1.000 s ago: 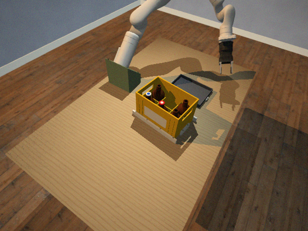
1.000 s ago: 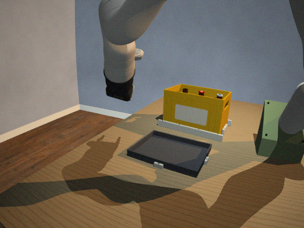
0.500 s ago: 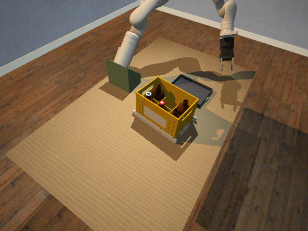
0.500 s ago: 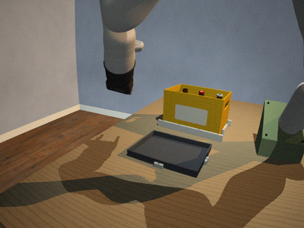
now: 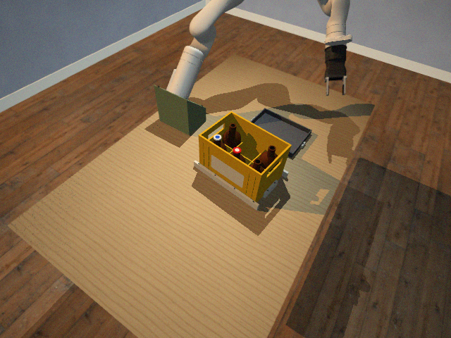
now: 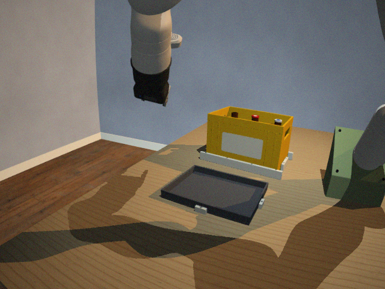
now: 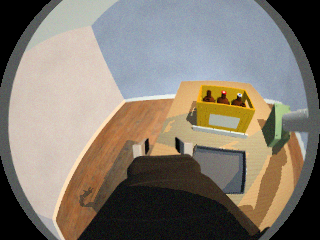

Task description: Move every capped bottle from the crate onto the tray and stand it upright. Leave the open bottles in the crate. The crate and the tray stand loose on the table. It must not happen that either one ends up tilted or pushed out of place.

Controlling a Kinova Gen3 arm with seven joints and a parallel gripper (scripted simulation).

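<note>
Right now the yellow crate is 320 mm to the right of my hand, 230 mm behind it and 180 mm below it. From my hand the other things lie so: white-label bottle (340 mm to the right, 320 mm behind, 180 mm below); dark tray (260 mm below, 170 mm behind, 30 mm to the right).
</note>
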